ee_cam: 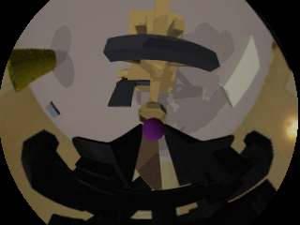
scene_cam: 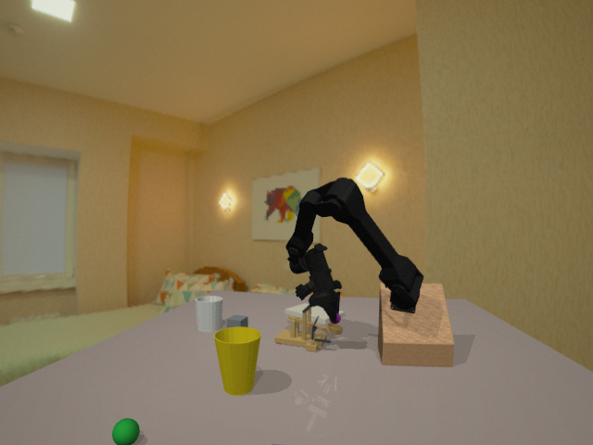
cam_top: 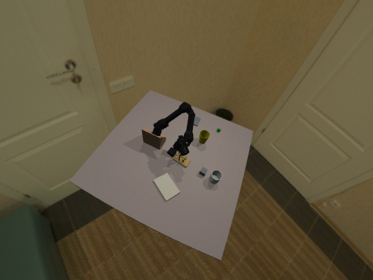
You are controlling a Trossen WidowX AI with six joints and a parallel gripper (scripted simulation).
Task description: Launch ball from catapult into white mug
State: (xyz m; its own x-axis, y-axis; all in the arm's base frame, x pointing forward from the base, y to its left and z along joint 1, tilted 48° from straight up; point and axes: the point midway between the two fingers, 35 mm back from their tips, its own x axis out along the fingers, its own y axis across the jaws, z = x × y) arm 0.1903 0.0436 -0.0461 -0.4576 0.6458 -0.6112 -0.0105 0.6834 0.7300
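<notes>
The purple ball is 1 cm above my gripper tip. From my gripper tip the other things lie so: wooden catapult: 6 cm ahead, 2 cm to the left, 2 cm below; white slab: 13 cm ahead, 28 cm to the right, 7 cm below; small grey cube: 32 cm ahead, 5 cm below.
</notes>
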